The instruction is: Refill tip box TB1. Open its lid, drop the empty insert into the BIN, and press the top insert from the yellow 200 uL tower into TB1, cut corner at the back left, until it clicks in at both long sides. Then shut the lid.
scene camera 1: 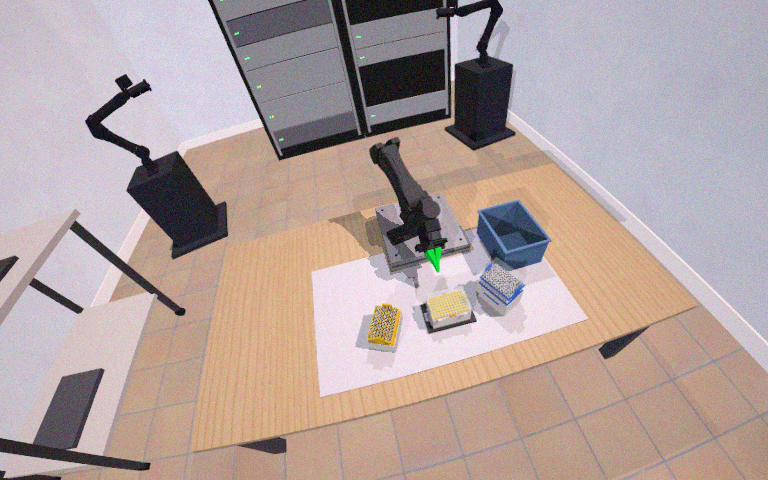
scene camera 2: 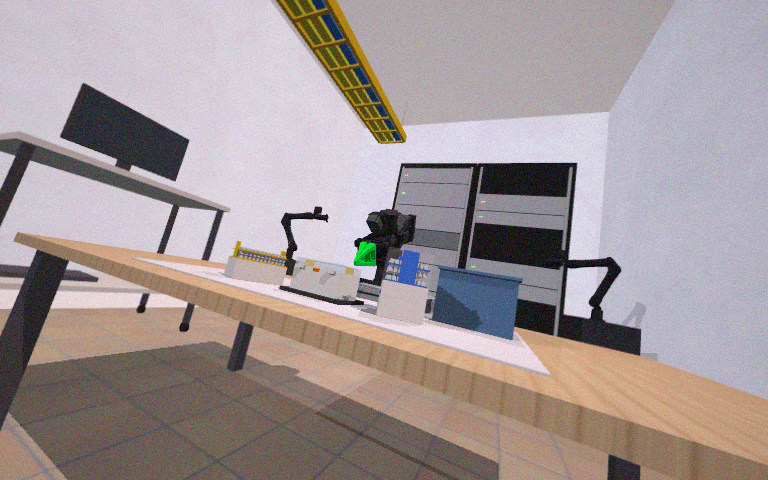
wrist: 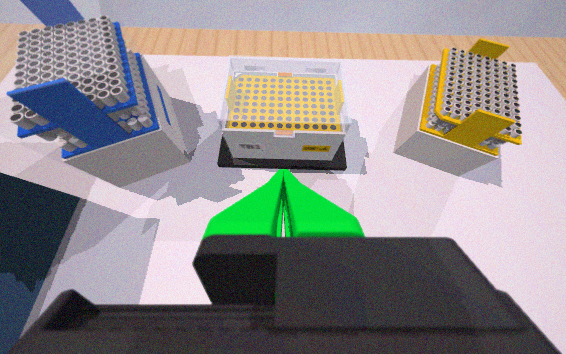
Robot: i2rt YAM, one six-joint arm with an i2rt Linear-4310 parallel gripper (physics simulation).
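Observation:
Tip box TB1 (scene camera 1: 449,321) (scene camera 2: 322,281) (wrist: 276,146) stands between the two towers. Its clear lid (wrist: 229,70) is down over the yellow perforated insert (scene camera 1: 448,304) (wrist: 285,102). The yellow tower (scene camera 1: 384,325) (scene camera 2: 254,271) (wrist: 417,127) is at the right in the wrist view and holds a stack of yellow inserts with tips; two upright yellow tabs show. My green-fingered gripper (scene camera 1: 437,268) (scene camera 2: 365,262) (wrist: 283,177) is shut and empty, raised on the arm-base side of TB1. The blue BIN (scene camera 1: 534,252) (scene camera 2: 478,302) (wrist: 17,300) stands beside the arm base.
The blue tower (scene camera 1: 500,287) (scene camera 2: 402,298) (wrist: 127,159), with stacked tips and an upright blue tab, stands between TB1 and the bin. TB1 rests in a black holder (scene camera 2: 294,293) (wrist: 282,164). A white mat (scene camera 1: 351,370) lies under the boxes on the wooden table (scene camera 1: 254,350).

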